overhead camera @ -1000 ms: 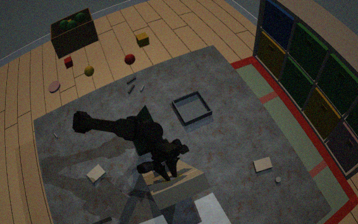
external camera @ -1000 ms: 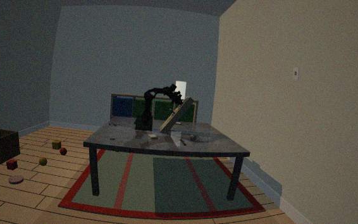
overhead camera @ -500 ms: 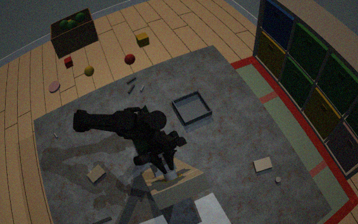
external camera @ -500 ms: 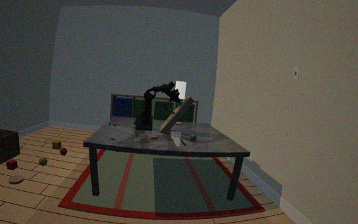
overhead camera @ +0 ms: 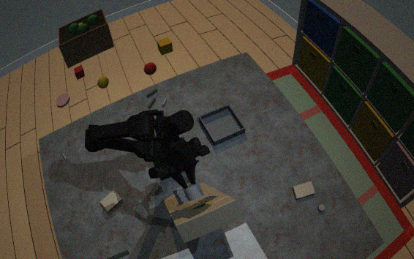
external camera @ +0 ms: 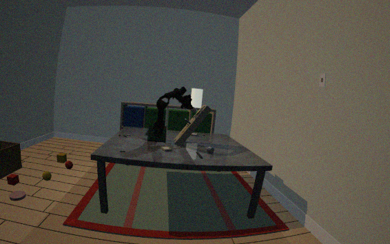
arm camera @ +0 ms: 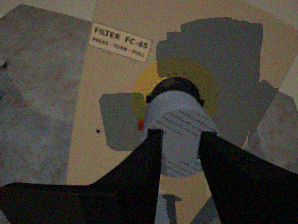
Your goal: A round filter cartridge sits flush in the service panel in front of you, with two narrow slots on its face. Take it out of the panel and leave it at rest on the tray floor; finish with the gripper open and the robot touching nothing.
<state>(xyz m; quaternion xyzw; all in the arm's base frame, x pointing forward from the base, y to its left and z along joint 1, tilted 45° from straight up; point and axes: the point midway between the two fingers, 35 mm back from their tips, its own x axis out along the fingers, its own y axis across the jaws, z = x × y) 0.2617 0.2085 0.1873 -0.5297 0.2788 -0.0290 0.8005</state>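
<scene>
Right now my gripper tip is 370 mm past the grey tray, 260 mm to the right of it and 310 mm above it. The rest, counted from my gripper tip: round filter cartridge (10 mm ahead, 10 mm below).
</scene>
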